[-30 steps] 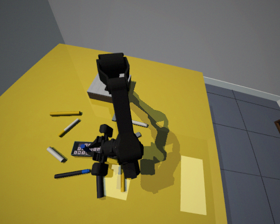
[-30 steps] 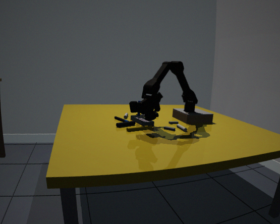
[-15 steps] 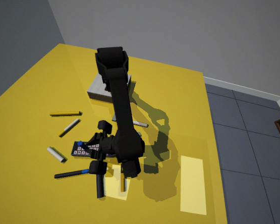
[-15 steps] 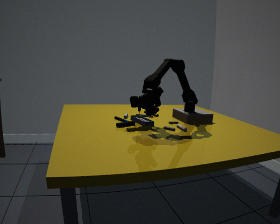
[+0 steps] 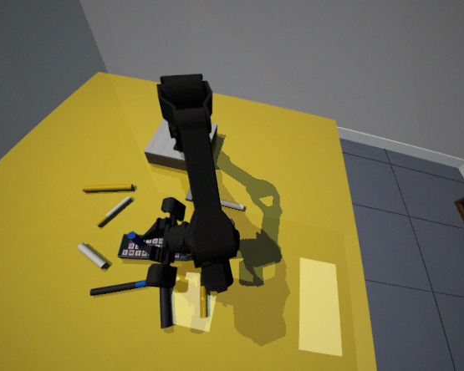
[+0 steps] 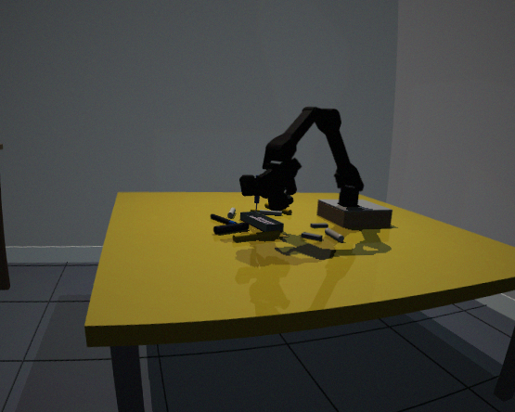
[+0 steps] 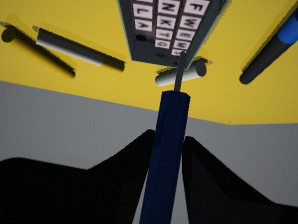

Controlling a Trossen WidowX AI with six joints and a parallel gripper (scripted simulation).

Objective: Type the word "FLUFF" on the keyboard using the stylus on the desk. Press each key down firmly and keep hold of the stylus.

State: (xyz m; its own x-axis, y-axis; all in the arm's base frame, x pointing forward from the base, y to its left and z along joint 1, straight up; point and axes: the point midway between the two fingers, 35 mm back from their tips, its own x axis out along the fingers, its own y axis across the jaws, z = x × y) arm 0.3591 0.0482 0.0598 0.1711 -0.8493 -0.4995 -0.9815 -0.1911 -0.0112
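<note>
My gripper tip is now 100 mm short of the black cylinder, 90 mm above it and 80 mm to the right of it. The rest, counted from my gripper tip: thin grey tip 50 mm below; dark blue stylus 10 mm below; yellow stick 160 mm to the left, 90 mm below, 40 mm ahead.
</note>
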